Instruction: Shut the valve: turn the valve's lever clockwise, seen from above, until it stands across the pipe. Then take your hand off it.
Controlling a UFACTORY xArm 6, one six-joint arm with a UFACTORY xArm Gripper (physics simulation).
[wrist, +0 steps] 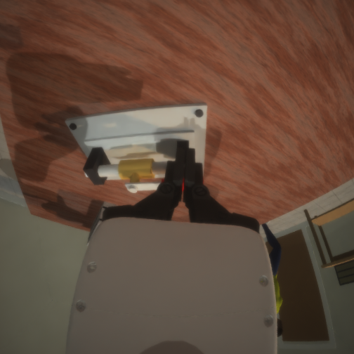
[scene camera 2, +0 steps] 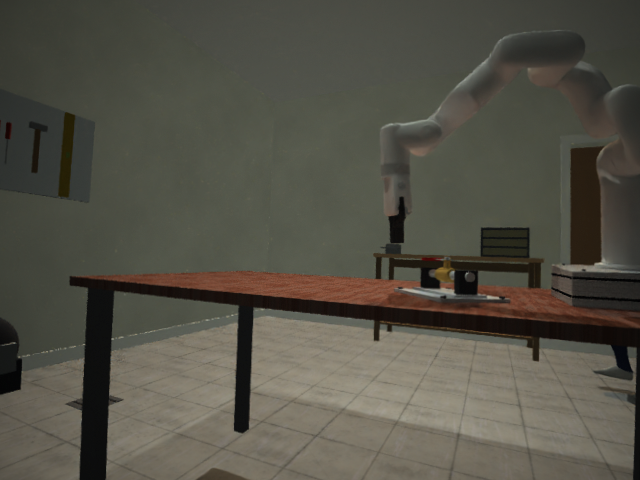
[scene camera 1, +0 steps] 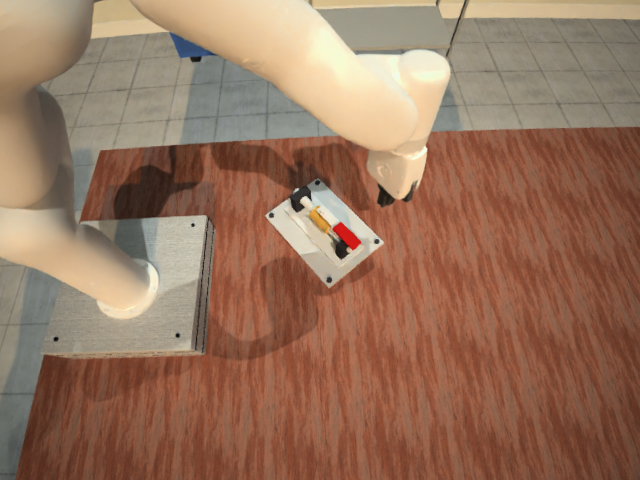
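Observation:
The valve's yellow body (scene camera 1: pixel 320 219) (scene camera 2: pixel 444 274) (wrist: pixel 136 169) sits on a pipe between two black supports on a light plate (scene camera 1: pixel 310 253) (scene camera 2: pixel 421 295) (wrist: pixel 110 125). The lever's red handle (scene camera 1: pixel 346 235) (scene camera 2: pixel 430 258) lies along the pipe, above its end at the right support. In the wrist view the fingers hide most of the red handle; a red sliver and part of the white lever arm (wrist: pixel 145 187) show. My gripper (scene camera 1: pixel 385 200) (scene camera 2: pixel 397 240) (wrist: pixel 184 159) is shut and empty. It hangs above the table, higher than the lever and apart from it, beyond the plate's edge in scene camera 1.
The valve plate lies on the reddish wooden table (scene camera 1: pixel 465 310) (scene camera 2: pixel 217 289). The arm's grey base block (scene camera 1: pixel 175 310) (scene camera 2: pixel 584 286) stands to the left of the plate in scene camera 1. A workbench (scene camera 2: pixel 413 256) stands against the back wall, beyond the table.

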